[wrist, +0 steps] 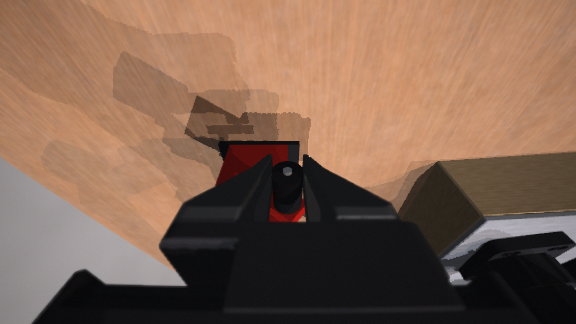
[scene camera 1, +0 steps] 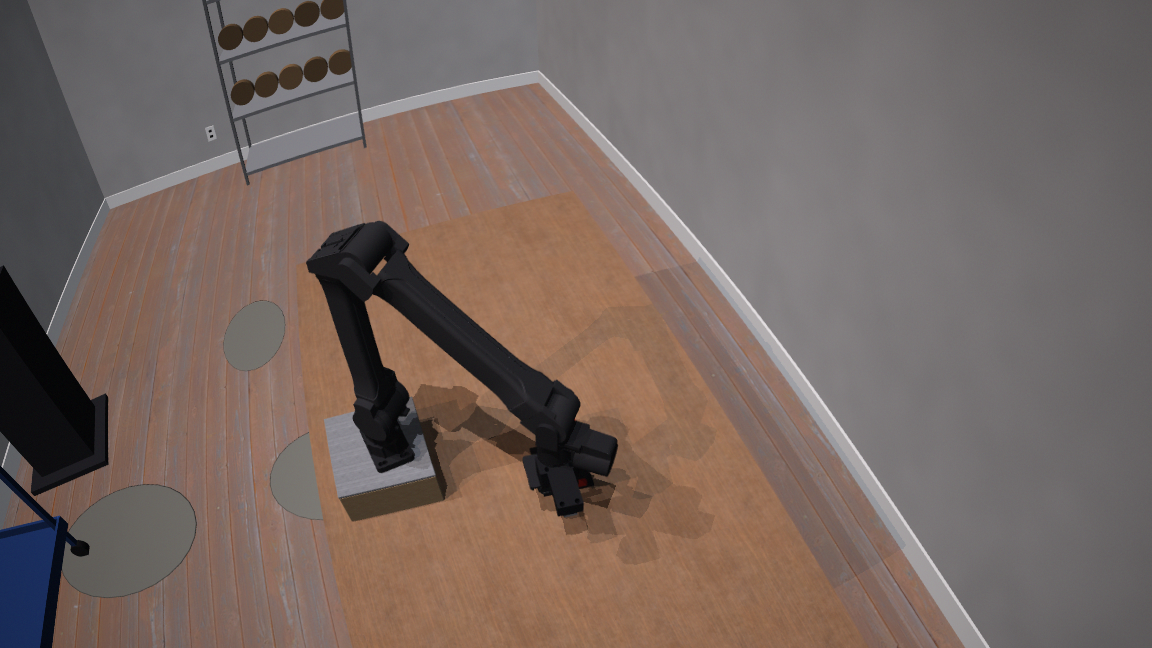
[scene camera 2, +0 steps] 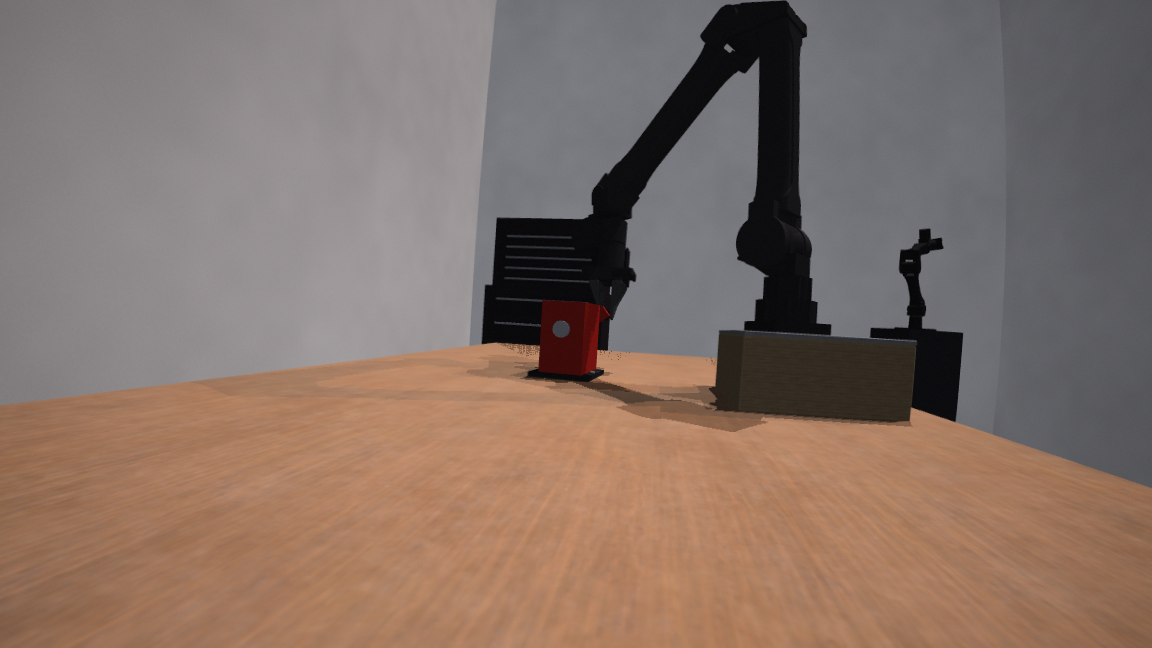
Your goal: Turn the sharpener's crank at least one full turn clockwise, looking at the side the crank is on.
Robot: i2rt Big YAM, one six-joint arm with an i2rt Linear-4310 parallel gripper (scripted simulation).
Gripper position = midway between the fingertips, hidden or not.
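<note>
What I can see here is my gripper [scene camera 2: 605, 319], and the wrist view gives me the gripper [wrist: 287, 162] too.
</note>
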